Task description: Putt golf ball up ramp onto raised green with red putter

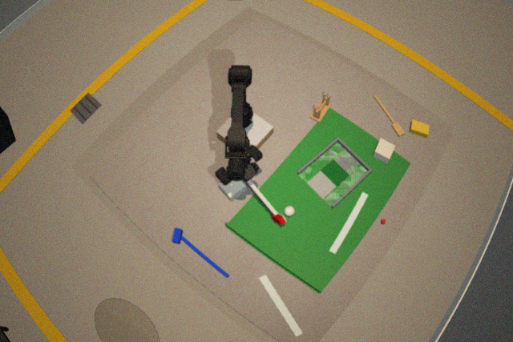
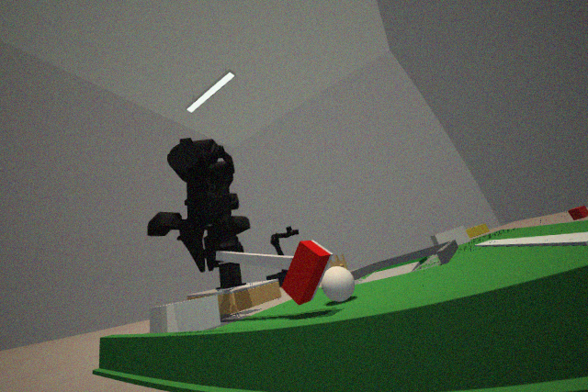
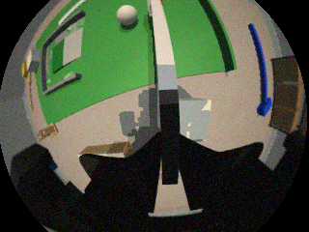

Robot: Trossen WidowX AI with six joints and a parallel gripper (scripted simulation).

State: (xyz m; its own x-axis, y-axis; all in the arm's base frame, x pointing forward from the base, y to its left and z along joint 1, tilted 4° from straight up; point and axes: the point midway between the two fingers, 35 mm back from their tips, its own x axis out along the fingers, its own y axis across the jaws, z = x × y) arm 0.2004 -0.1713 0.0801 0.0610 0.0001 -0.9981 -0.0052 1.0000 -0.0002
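Right now the red putter is 120 mm ahead of my gripper tip. The rest, counted from my gripper tip: blue putter: 330 mm to the right, 130 mm ahead, 70 mm below; then green mat: 270 mm ahead, 230 mm to the left, 90 mm below; then white golf ball: 220 mm ahead, 60 mm to the left, 60 mm below.
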